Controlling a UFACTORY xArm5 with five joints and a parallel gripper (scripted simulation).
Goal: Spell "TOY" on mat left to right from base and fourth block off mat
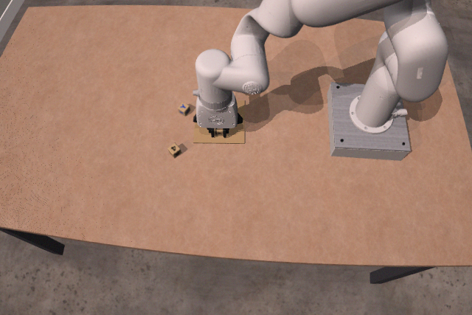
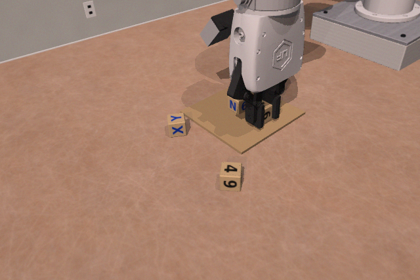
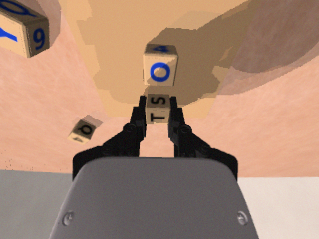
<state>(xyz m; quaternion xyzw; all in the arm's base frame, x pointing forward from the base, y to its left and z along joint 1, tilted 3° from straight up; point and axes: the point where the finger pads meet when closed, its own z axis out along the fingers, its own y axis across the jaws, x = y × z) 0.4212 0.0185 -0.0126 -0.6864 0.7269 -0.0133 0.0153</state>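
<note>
My hand is 10 mm above the T block. From my hand the other things lie so: O block: 50 mm to the right, 10 mm below; then tan mat: 40 mm to the right, 30 mm below.
</note>
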